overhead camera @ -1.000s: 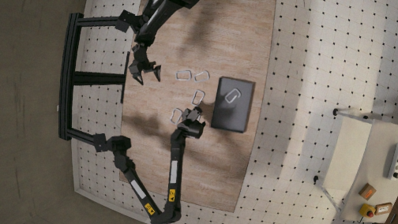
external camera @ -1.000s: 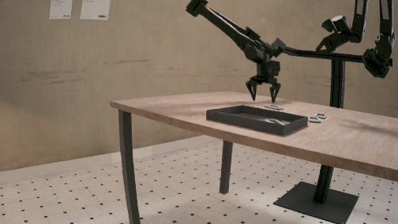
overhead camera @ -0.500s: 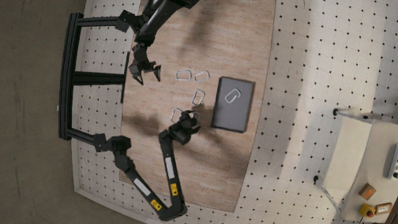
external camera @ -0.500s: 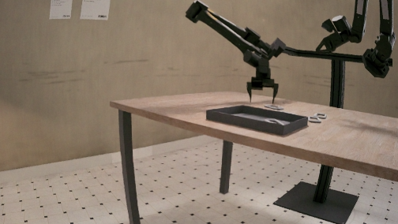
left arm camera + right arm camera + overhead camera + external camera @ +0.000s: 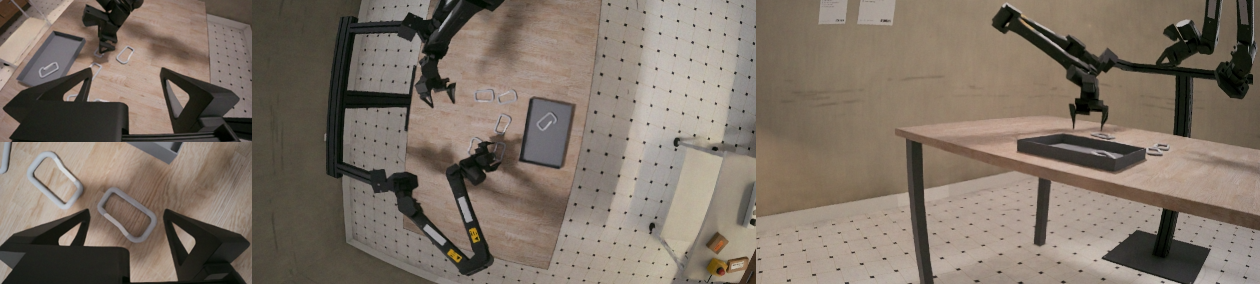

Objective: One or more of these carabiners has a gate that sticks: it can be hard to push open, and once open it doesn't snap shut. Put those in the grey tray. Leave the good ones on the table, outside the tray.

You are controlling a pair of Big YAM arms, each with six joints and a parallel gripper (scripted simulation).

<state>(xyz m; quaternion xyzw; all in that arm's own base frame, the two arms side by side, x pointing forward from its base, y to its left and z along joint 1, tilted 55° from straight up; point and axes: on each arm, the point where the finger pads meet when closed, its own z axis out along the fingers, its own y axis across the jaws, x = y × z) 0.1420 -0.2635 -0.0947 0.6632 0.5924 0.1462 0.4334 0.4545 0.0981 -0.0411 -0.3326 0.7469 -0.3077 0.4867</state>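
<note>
Right now my right hand is 19 cm short of the grey tray, 15 cm to the right of it and 4 cm above it.
</note>
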